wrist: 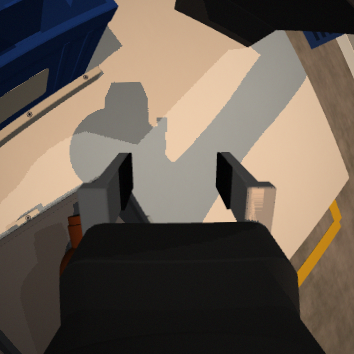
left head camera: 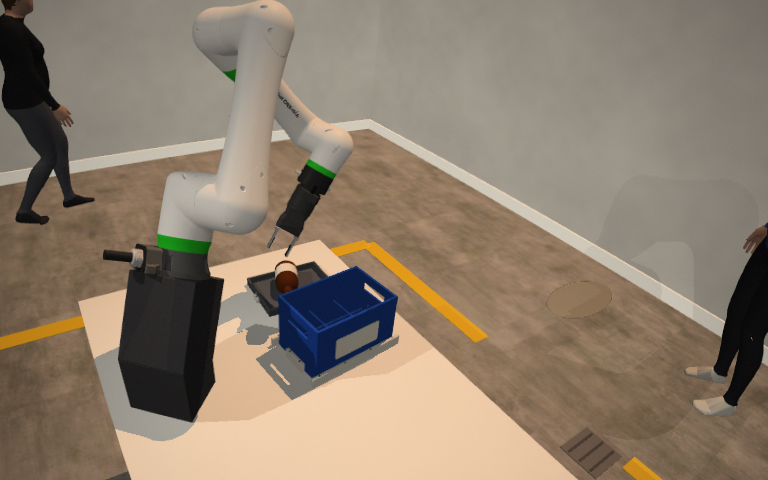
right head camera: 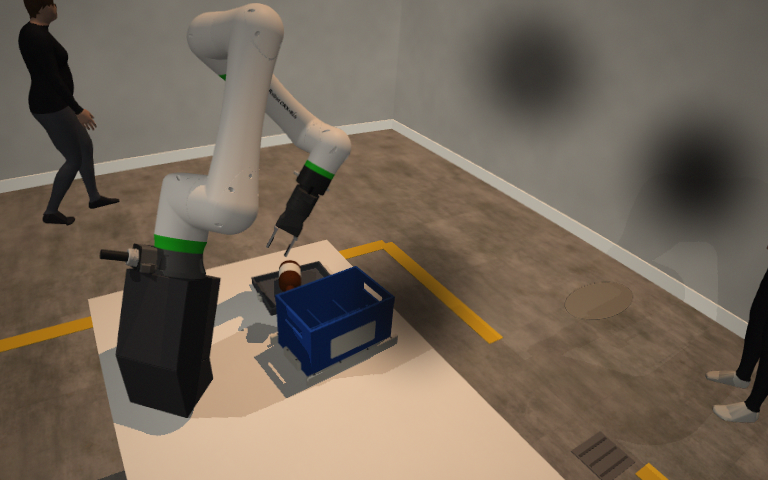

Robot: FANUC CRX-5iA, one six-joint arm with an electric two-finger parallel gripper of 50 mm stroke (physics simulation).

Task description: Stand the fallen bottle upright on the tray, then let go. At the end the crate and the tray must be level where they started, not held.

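Observation:
The brown bottle with a white label lies on its side in the dark tray, its neck towards the blue crate. In the wrist view, the bottle's orange-brown neck shows at the lower left, over part of the tray; the gripper body hides the rest. The crate is at the upper left there. Crate and tray look level on the table. My gripper is open and empty, tilted, above the far side of the tray and bottle.
The crate stands close in front of the tray, with a pale rail along its base. The robot's dark pedestal stands left on the table. Two people stand on the floor, at the far left and right.

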